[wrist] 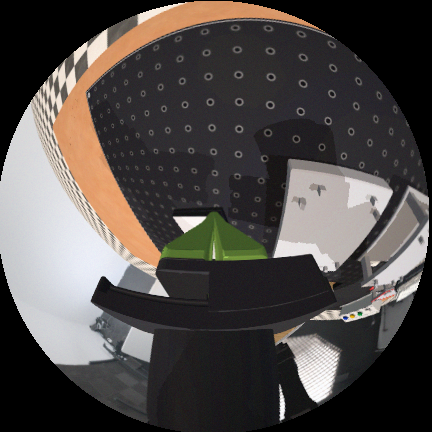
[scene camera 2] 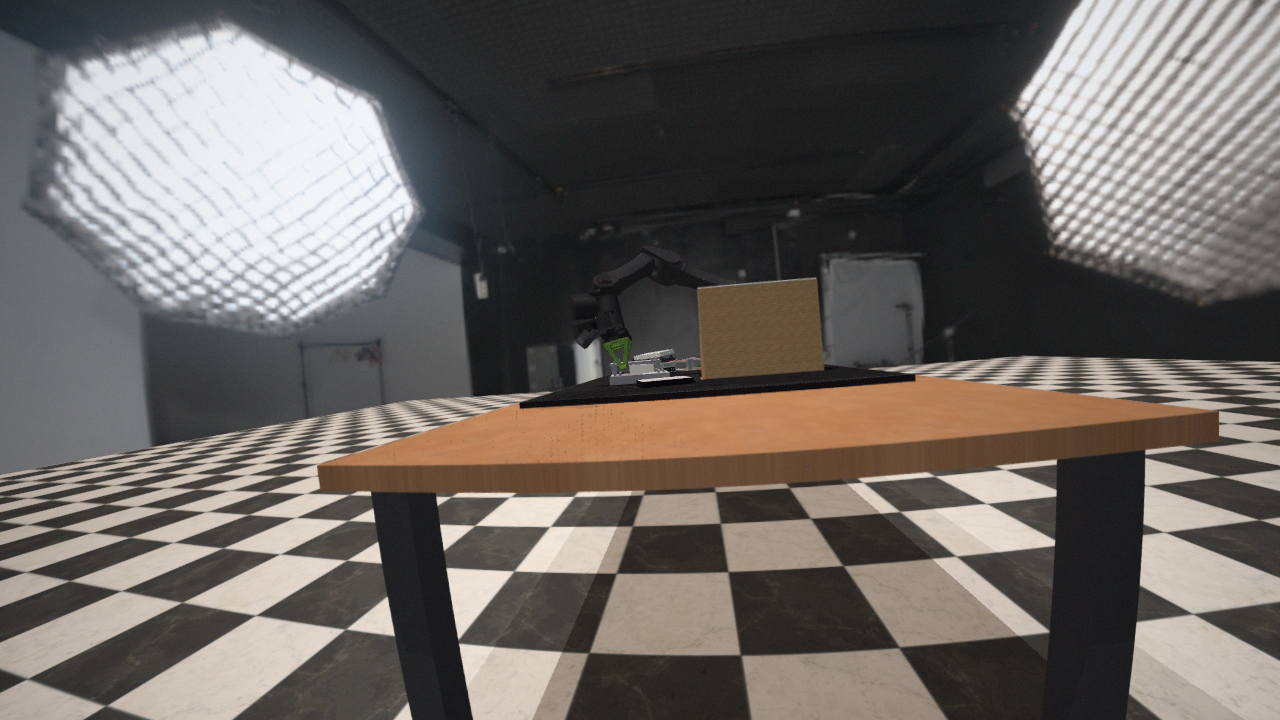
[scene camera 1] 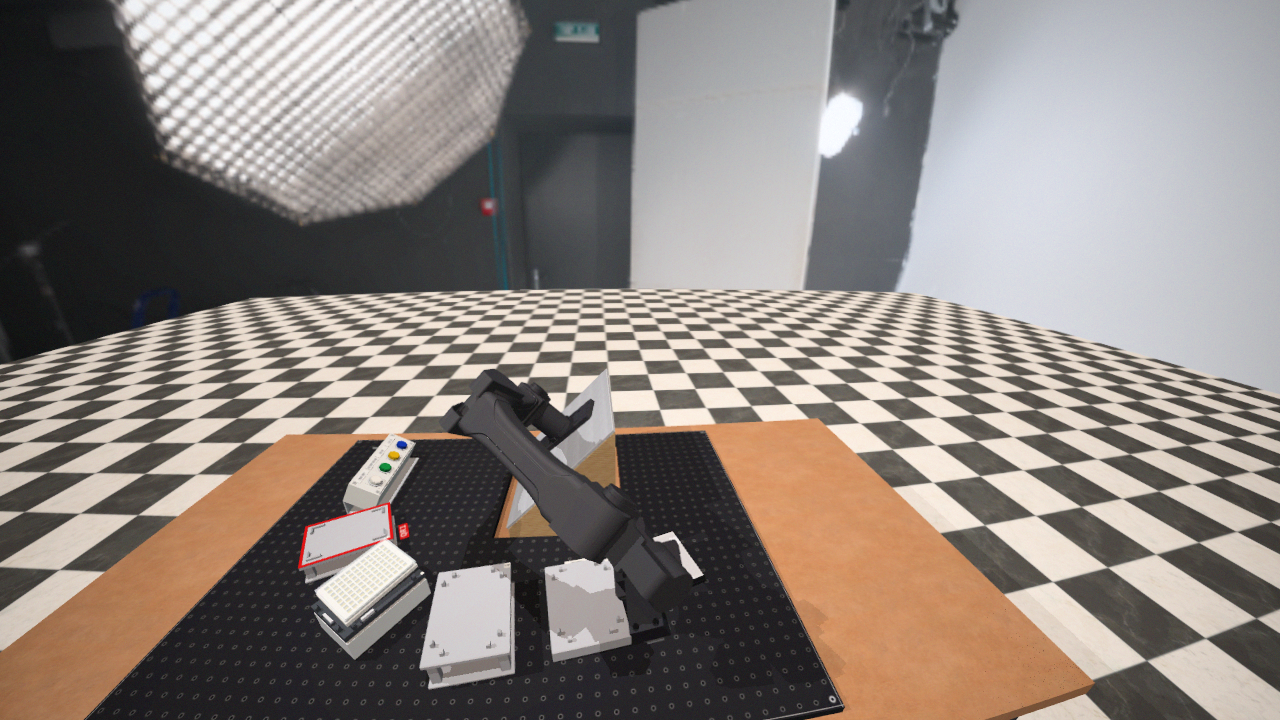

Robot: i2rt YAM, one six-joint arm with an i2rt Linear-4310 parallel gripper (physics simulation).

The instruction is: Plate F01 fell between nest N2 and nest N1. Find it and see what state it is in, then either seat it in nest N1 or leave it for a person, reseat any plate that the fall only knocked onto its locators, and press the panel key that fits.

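Places are measured from the arm's base along level axes (x right, y ahead, z up), in millimetres.
Where they show: gripper, fingertip midpoint: (wrist: 213, 217) (scene camera 2: 624, 369); arm's base, link origin: (scene camera 2: 760, 323) (scene camera 1: 564, 432).
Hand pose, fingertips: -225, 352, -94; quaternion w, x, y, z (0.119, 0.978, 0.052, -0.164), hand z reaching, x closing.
Things, the pixels of their centre, and the offset from my fingertips, as dx, dy, dz. Level surfaces: height alone.
- light grey nest, body centre: (wrist: 324, 235) (scene camera 1: 584, 601) (scene camera 2: 639, 375) +132, -3, -27
- bare nest, body centre: (scene camera 1: 472, 618) (scene camera 2: 635, 368) +300, +52, -11
- white well plate, body centre: (scene camera 1: 367, 576) (scene camera 2: 653, 353) +482, +30, +32
- panel, body centre: (scene camera 1: 382, 469) (wrist: 358, 309) +674, -296, -2
- red-edged grey nest, body centre: (scene camera 1: 350, 539) (scene camera 2: 691, 363) +618, -92, -21
- black perforated mat, surface height: dz -43
- wooden table, surface height: dz -56
A flat white rectangular piece with a dark edge (scene camera 1: 682, 553) (scene camera 2: 665, 381) (wrist: 189, 223) lies on the black mat, partly hidden by the arm or fingers; its label is unreadable. My gripper (scene camera 2: 622, 366) (wrist: 213, 217) is shut with its green fingertips together, low near this piece and a light grey nest (scene camera 1: 581, 608) (wrist: 325, 215). In scene camera 1 the arm hides the fingers. Another bare nest (scene camera 1: 469, 617) stands beside it. A white well plate (scene camera 1: 368, 580) sits slightly tilted over a dark part on a further nest. The panel (scene camera 1: 365, 488) (wrist: 356, 315) has blue, yellow, green and white keys.
A red-edged grey nest (scene camera 1: 349, 537) with a red tag stands between the well plate and the panel. An upright board (scene camera 1: 590, 438) (scene camera 2: 760, 331) stands behind the nests, close to the arm. The black perforated mat (scene camera 1: 733, 626) (wrist: 240, 90) lies on the wooden table (scene camera 1: 895, 573) (scene camera 2: 716, 438).
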